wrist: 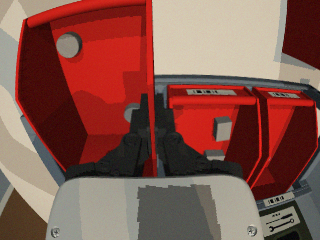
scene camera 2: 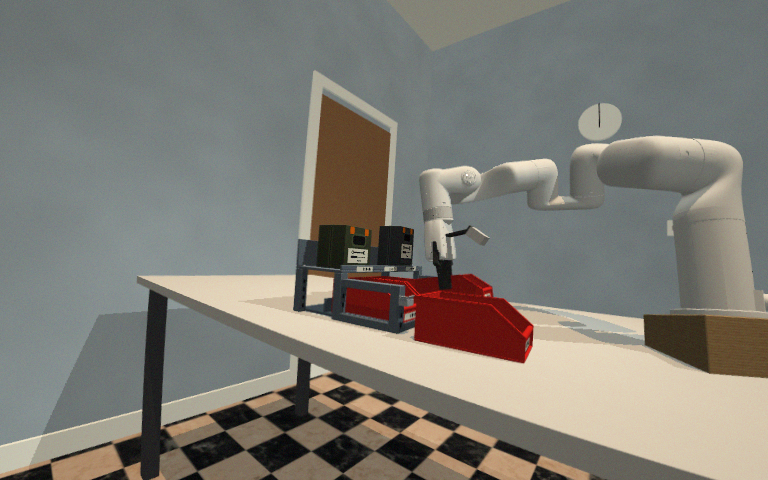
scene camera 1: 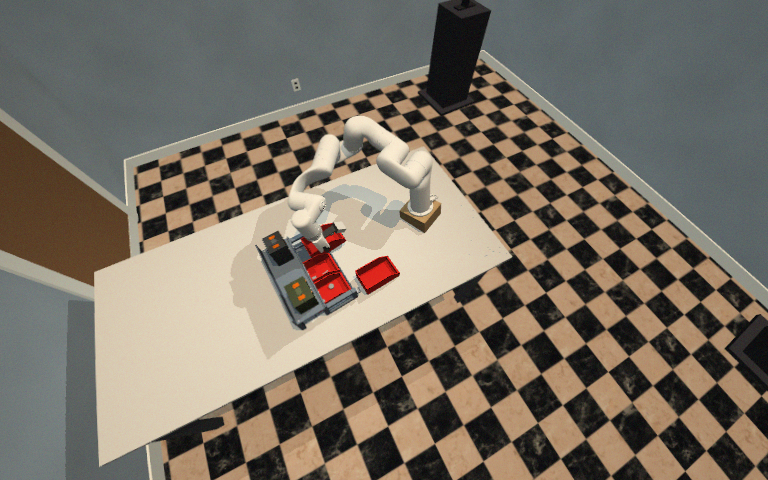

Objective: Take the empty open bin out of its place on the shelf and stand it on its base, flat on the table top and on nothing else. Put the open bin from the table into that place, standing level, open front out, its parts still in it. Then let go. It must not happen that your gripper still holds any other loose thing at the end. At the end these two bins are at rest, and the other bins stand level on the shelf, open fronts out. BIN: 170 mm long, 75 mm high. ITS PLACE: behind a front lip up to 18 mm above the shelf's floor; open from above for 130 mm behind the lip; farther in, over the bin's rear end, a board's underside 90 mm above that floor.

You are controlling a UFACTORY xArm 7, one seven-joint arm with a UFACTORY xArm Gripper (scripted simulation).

Note:
In view: my gripper [wrist: 152,107], a green box [scene camera 2: 338,245] and a black box [scene camera 2: 395,248].

